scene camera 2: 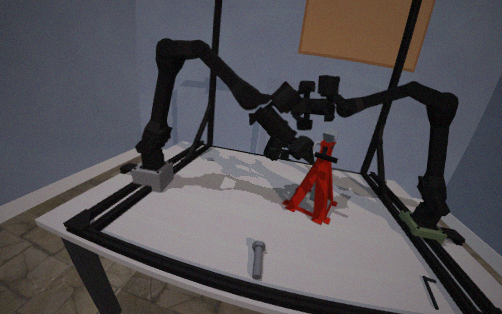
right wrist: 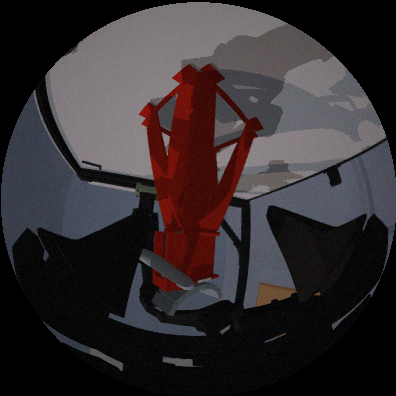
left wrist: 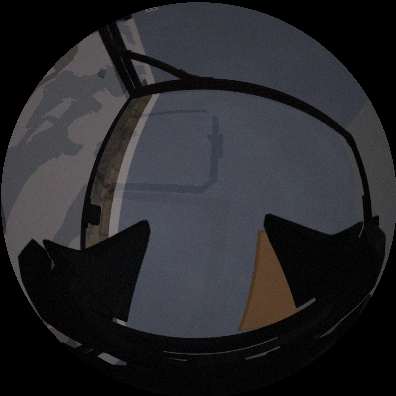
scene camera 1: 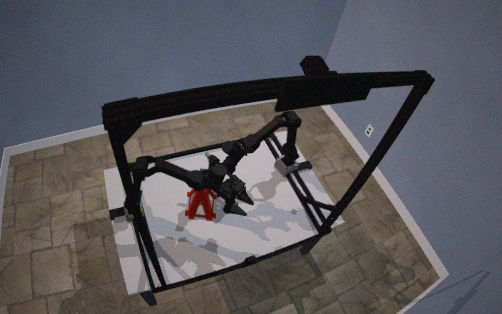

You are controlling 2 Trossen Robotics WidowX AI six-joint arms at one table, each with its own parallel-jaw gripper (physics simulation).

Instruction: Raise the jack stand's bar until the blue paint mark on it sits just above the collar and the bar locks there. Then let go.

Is my left gripper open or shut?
Open.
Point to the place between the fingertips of my left gripper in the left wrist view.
At 208, 223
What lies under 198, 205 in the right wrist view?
A red jack stand.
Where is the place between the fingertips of my left gripper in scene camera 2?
293, 105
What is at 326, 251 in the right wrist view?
My right gripper.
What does my left gripper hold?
Nothing.
